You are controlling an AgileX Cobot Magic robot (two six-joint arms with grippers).
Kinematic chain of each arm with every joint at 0, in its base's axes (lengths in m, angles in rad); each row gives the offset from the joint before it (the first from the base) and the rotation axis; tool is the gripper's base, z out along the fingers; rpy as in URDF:
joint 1: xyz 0 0 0.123 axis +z
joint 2: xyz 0 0 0 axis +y
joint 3: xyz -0.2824 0 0.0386 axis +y
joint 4: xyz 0.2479 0 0.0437 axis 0.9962 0 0.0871
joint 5: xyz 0 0 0 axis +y
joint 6: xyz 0.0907 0 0.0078 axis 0.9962 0 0.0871
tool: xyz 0 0 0 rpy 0 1.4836 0
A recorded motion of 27 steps. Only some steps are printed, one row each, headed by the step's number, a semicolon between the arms.
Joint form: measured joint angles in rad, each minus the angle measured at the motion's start. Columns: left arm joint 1, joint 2, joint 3, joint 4, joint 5, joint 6; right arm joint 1, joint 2, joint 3, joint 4, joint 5, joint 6.
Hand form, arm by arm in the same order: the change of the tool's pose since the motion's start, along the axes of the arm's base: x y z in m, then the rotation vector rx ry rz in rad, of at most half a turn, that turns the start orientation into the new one. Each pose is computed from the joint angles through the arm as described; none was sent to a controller.
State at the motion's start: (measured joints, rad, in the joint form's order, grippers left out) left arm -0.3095 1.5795 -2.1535 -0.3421 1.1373 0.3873; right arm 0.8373 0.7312 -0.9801 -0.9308 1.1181 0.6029
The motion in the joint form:
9: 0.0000 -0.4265 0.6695 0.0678 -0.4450 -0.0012; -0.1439 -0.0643 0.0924 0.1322 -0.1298 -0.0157
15: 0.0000 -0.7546 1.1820 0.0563 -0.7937 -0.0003; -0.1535 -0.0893 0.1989 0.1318 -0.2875 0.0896
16: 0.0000 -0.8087 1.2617 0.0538 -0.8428 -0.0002; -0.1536 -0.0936 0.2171 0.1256 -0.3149 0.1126
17: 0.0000 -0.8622 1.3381 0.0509 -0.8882 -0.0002; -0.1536 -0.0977 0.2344 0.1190 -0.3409 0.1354
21: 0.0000 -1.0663 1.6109 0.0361 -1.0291 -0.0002; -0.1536 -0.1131 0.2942 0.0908 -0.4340 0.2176
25: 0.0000 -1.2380 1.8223 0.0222 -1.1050 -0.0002; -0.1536 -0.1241 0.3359 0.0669 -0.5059 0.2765
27: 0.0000 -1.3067 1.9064 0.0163 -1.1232 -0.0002; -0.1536 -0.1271 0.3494 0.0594 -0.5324 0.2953
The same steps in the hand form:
9: -0.0685 0.0345 -0.0424 -0.0678 -0.1686 0.1496; -0.0047 -0.0086 -0.0211 0.0921 0.0249 -0.0023
15: -0.1253 0.0601 -0.1111 -0.1549 -0.2967 0.2394; -0.0017 0.0007 -0.0419 0.1840 -0.0100 0.0608
16: -0.1347 0.0643 -0.1245 -0.1669 -0.3151 0.2528; -0.0014 0.0021 -0.0453 0.2005 -0.0181 0.0713
17: -0.1438 0.0683 -0.1378 -0.1786 -0.3327 0.2652; -0.0011 0.0035 -0.0485 0.2167 -0.0256 0.0813
21: -0.1763 0.0823 -0.1910 -0.2194 -0.3873 0.3057; -0.0008 0.0083 -0.0593 0.2742 -0.0527 0.1202
25: -0.1988 0.0917 -0.2391 -0.2442 -0.4120 0.3296; -0.0011 0.0120 -0.0665 0.3156 -0.0724 0.1556
27: -0.2061 0.0945 -0.2605 -0.2495 -0.4116 0.3363; -0.0012 0.0135 -0.0688 0.3299 -0.0786 0.1704

